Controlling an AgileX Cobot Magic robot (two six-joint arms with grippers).
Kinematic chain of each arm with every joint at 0, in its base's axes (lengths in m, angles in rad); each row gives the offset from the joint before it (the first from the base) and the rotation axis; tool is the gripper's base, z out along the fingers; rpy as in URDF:
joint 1: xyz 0 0 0.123 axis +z
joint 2: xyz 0 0 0 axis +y
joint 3: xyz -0.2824 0 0.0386 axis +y
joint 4: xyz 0.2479 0 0.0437 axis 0.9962 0 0.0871
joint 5: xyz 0 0 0 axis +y
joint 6: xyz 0.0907 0 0.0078 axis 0.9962 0 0.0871
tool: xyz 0 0 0 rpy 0 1.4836 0
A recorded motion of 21 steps. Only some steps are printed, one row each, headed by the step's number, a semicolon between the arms.
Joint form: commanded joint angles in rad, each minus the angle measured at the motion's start. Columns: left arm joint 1, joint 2, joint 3, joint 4, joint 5, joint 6; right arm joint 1, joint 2, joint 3, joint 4, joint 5, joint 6.
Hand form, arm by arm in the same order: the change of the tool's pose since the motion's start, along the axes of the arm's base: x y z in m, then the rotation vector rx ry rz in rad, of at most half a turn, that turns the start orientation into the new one. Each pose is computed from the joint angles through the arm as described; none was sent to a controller.
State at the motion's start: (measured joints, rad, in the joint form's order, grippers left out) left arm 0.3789 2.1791 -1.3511 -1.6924 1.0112 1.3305; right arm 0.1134 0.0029 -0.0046 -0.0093 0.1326 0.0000
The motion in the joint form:
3: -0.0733 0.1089 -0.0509 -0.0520 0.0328 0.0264; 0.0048 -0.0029 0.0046 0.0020 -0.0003 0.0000
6: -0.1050 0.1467 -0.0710 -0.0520 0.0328 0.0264; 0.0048 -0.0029 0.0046 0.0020 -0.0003 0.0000
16: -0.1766 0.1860 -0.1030 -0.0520 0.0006 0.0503; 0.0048 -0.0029 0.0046 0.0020 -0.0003 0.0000
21: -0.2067 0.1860 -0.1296 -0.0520 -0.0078 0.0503; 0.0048 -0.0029 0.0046 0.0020 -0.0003 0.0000
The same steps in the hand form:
3: 0.0173 -0.0291 -0.0311 -0.0554 0.0130 -0.0675; -0.0001 0.0003 -0.0014 0.0018 0.0016 0.0050
6: 0.0224 -0.0424 -0.0435 -0.0608 0.0306 -0.0988; -0.0001 0.0003 -0.0014 0.0018 0.0016 0.0050
16: 0.0311 -0.0722 -0.0560 -0.0251 0.0351 -0.1547; -0.0001 0.0003 -0.0014 0.0018 0.0016 0.0050
21: 0.0368 -0.0849 -0.0504 -0.0123 0.0126 -0.1792; -0.0001 0.0003 -0.0014 0.0018 0.0016 0.0050

